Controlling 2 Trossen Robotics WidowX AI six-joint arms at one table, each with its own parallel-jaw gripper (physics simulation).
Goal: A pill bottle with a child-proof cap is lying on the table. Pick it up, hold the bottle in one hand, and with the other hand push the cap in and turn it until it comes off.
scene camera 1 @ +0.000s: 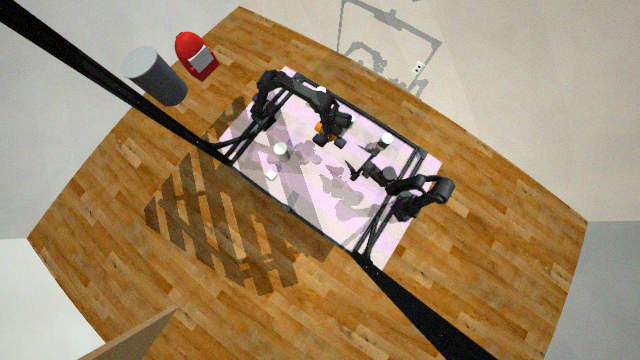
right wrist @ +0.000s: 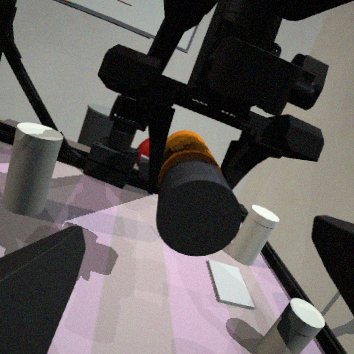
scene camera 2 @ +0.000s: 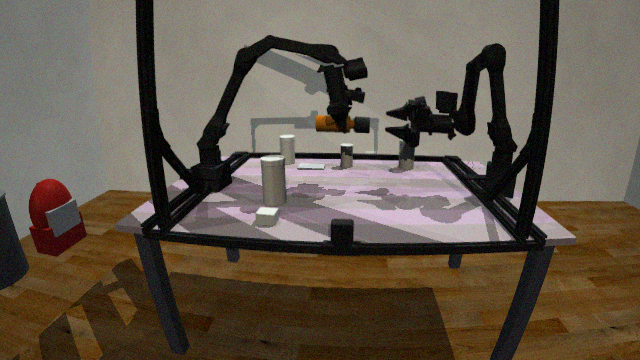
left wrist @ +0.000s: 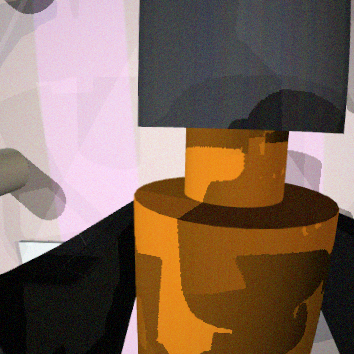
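The pill bottle has an orange body (scene camera 1: 318,128) (scene camera 2: 325,123) (left wrist: 165,295) (right wrist: 182,142) and a dark grey cap (scene camera 2: 361,124) (left wrist: 240,60) (right wrist: 197,215). It is held level above the table, its cap pointing right in scene camera 2, with an orange neck showing below the cap in the left wrist view. My left gripper (scene camera 2: 342,126) is shut on the orange body from above. My right gripper (scene camera 1: 353,158) (scene camera 2: 389,122) is open and empty, a short way right of the cap and facing it. In the right wrist view the cap's end face shows between the open fingers. Part of the body is hidden by the left fingers.
A tall grey cylinder (scene camera 1: 281,151) (scene camera 2: 274,182) (right wrist: 32,170) and a small white box (scene camera 1: 270,174) (scene camera 2: 266,217) stand front left. Along the back are more cylinders (scene camera 2: 287,149) (scene camera 2: 346,156) (scene camera 2: 406,156) and a flat white plate (scene camera 2: 311,166) (right wrist: 231,283). A black frame surrounds the table.
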